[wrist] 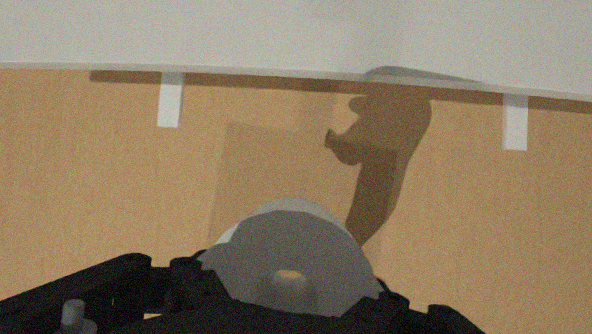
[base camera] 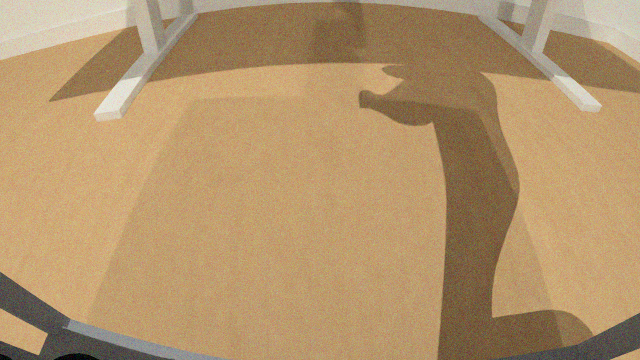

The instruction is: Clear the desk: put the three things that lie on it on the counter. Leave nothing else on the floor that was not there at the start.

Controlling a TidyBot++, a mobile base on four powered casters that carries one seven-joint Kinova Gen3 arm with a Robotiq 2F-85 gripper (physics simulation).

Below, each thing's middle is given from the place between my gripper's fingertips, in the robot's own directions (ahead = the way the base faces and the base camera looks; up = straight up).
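The white paper roll (wrist: 297, 234) is in my sight, and I find my hand 1 cm short of it and 2 cm below it.
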